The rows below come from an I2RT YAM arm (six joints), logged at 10 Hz.
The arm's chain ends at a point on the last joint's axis. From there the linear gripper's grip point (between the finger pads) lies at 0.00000 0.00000 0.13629 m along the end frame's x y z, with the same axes.
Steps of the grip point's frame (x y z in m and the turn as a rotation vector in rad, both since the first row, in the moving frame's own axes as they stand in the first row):
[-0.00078, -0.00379, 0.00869, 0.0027, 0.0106, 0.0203]
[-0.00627, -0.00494, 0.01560, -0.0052, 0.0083, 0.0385]
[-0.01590, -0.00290, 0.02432, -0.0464, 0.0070, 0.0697]
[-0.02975, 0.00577, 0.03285, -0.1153, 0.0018, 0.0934]
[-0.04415, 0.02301, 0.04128, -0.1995, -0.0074, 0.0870]
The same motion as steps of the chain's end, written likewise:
[-0.00223, -0.00344, 0.00870, 0.0027, 0.0106, 0.0203]
[-0.00739, -0.00567, 0.01561, -0.0052, 0.0083, 0.0385]
[-0.01663, -0.00925, 0.02447, -0.0464, 0.0070, 0.0697]
[-0.02926, -0.00990, 0.03375, -0.1153, 0.0018, 0.0934]
[-0.04197, -0.00392, 0.04399, -0.1995, -0.0074, 0.0870]

